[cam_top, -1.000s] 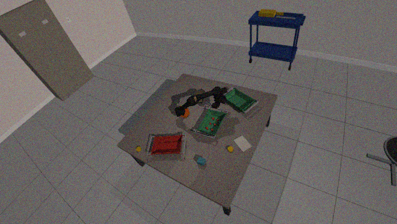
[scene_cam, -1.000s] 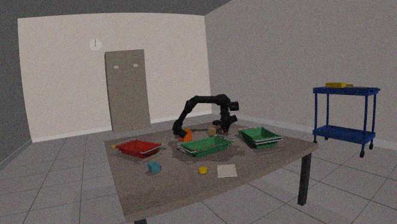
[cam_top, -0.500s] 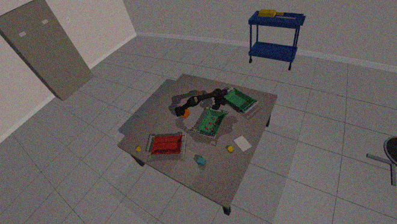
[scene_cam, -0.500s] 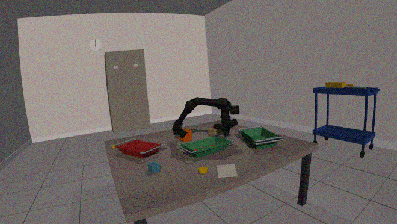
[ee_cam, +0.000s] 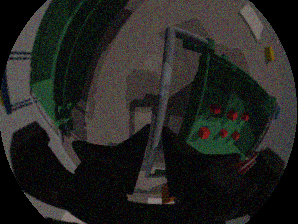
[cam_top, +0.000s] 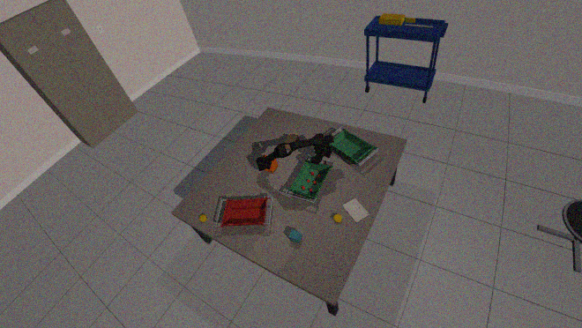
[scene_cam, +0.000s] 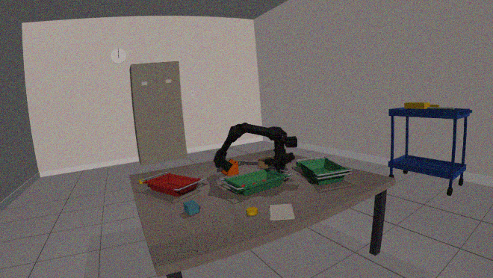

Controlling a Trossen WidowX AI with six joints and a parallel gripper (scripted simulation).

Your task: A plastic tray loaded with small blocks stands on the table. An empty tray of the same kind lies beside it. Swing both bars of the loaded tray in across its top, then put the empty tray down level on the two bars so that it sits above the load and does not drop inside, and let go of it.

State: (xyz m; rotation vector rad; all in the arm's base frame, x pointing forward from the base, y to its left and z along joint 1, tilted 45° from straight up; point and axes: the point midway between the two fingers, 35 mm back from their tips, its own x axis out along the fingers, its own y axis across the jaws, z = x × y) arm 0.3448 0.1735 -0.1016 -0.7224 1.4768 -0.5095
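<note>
Now: gripper tip 22 cm past the red tray and 60 cm to the left of it. From my gripper tip the other things lie so: white card: 38 cm ahead, 24 cm to the right, 4 cm below; then teal block: 16 cm ahead, 58 cm to the right, 2 cm below; then tan box: 32 cm behind, 10 cm to the left, 1 cm below.
</note>
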